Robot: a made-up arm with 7 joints.
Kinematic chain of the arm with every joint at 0, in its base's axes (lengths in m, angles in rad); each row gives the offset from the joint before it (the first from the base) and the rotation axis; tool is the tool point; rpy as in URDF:
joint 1: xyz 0 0 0.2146 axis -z
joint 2: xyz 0 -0.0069 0.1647 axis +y
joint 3: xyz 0 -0.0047 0.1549 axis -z
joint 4: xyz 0 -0.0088 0.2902 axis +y
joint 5: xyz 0 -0.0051 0.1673 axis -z
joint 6: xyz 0 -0.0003 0.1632 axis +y
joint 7: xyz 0 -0.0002 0.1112 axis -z
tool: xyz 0 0 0 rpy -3.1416 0 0
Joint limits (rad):
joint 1: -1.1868..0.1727
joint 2: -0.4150..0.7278
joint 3: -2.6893..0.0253
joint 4: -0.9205..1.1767
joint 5: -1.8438..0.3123
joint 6: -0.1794..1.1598
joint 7: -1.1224..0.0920
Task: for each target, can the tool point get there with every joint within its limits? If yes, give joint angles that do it. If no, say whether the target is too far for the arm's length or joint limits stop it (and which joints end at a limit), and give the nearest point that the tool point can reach.
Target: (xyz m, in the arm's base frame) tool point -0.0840 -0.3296 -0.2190
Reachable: no: joint limits stop it (at a limit: joint 1, joint 2, joint 3, joint 4, joint 6) | nearest point -0.3284 -0.4312 0.6939 | short by 0.951 m
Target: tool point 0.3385 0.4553 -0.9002
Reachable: no: too far | nearest point 0.3683 0.4954 0.4923 | short by 1.393 m
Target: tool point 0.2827 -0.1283 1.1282
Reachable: yes | joints -0.0082 0.6408 -0.7263 -0.7525 -1.0470 0.8529 -0.2053
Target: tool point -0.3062 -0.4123 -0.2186
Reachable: no: joint limits stop it (at a limit: joint 1, joint 2, joint 3, joint 4, joint 6) | nearest point -0.3351 -0.4243 0.6933 | short by 0.912 m
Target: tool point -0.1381 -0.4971 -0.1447
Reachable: no: joint limits stop it (at a limit: joint 1, joint 2, joint 3, joint 4, joint 6) | nearest point -0.3218 -0.4379 0.6954 | short by 0.862 m
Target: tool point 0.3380 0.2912 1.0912
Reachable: yes | joints -0.6641 0.6368 -0.1970 -0.3326 -0.6757 1.0117 -0.4132
